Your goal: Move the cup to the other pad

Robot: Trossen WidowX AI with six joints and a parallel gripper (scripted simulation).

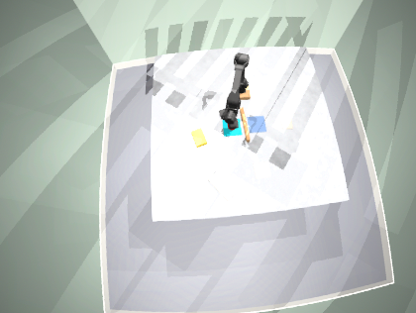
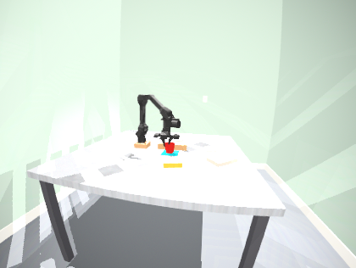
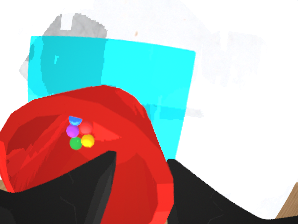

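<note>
The red cup lies 30 mm ahead of my gripper tip. From my gripper tip the other things lie so: thin wooden stick (30 mm ahead, 90 mm to the left, 30 mm below); then cyan pad (30 mm ahead, 50 mm below); then pale blue pad (20 mm ahead, 170 mm to the left, 50 mm below).
</note>
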